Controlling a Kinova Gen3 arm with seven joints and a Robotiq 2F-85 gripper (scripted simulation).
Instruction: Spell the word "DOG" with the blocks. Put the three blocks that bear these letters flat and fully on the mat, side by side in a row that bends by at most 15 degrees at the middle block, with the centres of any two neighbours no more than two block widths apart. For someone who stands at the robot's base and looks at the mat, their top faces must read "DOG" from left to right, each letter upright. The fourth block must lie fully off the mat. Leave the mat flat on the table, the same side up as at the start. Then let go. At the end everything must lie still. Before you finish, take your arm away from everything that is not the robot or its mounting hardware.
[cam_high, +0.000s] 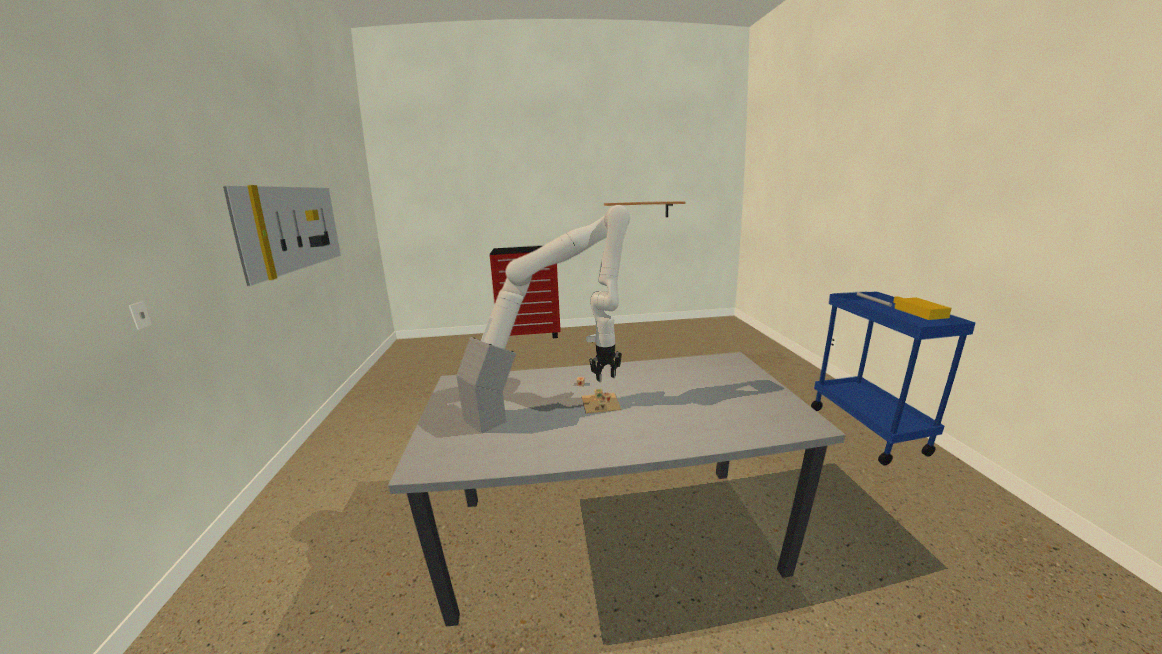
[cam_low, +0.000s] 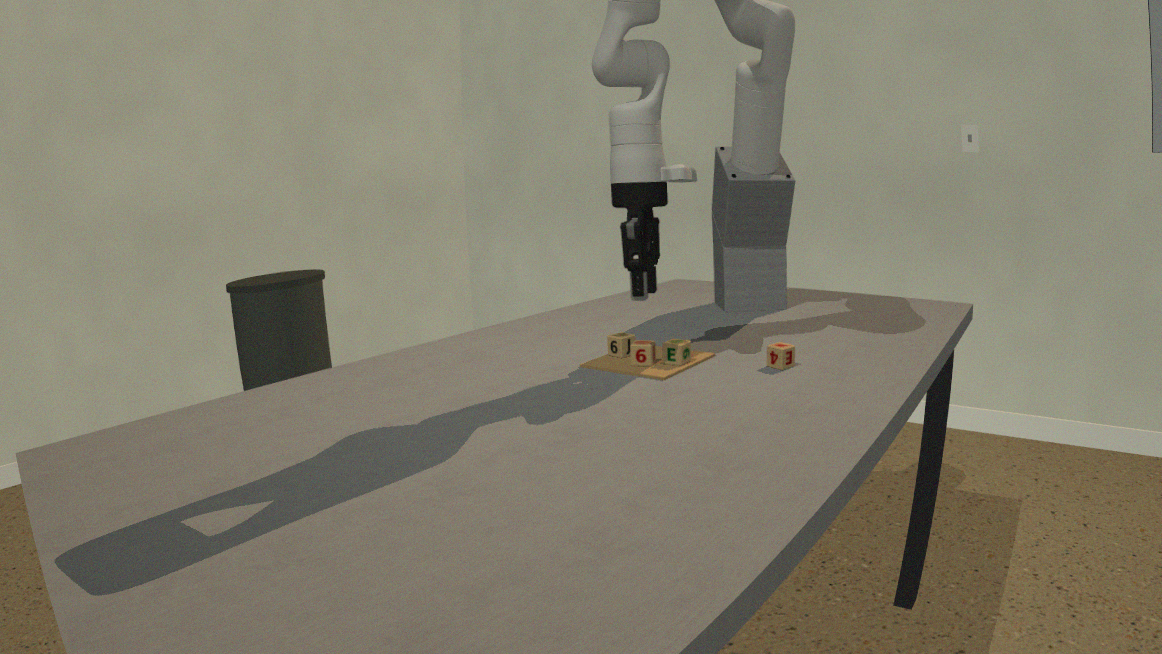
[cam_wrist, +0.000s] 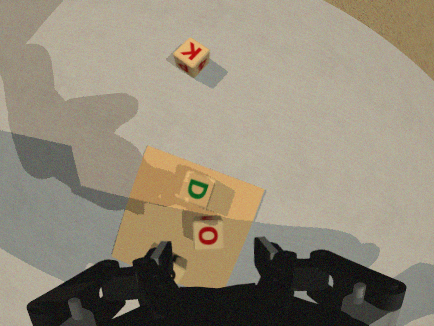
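My gripper is now 10 mm to the left of the O block and 90 mm above it. Round my hand: tan mat: 20 mm behind, 20 mm to the right, 110 mm below; G block: 20 mm behind, 60 mm to the right, 90 mm below; D block: 30 mm behind, 30 mm to the left, 90 mm below.
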